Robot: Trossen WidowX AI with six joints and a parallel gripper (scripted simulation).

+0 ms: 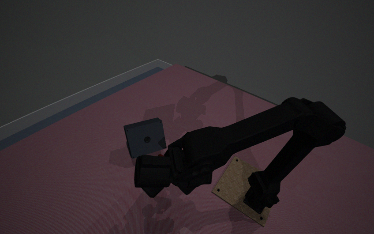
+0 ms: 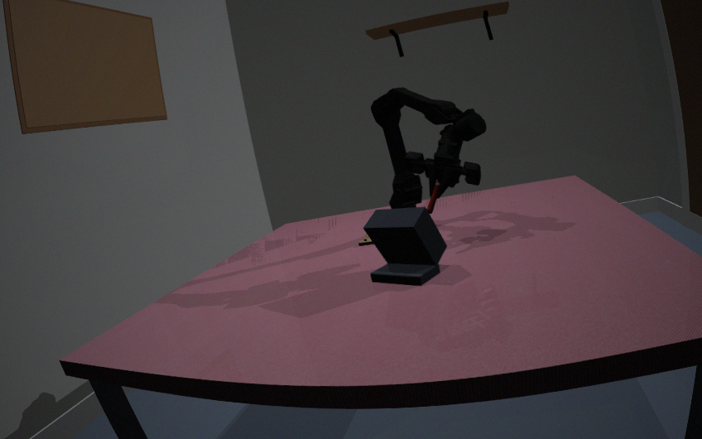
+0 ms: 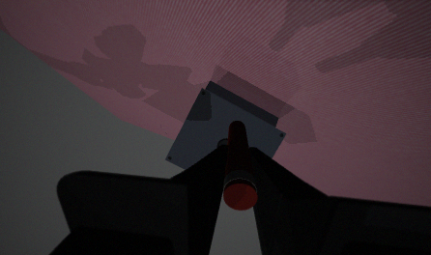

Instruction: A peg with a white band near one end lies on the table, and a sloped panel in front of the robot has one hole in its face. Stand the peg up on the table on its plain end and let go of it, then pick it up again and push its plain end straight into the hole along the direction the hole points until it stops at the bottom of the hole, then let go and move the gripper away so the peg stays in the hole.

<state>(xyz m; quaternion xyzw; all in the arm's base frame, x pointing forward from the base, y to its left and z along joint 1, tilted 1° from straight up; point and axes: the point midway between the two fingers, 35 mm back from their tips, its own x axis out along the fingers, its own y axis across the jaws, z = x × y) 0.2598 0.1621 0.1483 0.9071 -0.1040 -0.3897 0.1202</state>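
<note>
My gripper tip is now 14 cm short of the sloped panel, 4 cm to the left of it and 5 cm above it. The rest, counted from my gripper tip: peg: 1 cm behind, 1 cm above; then flat foot: 16 cm ahead, 5 cm to the right, 12 cm below.
</note>
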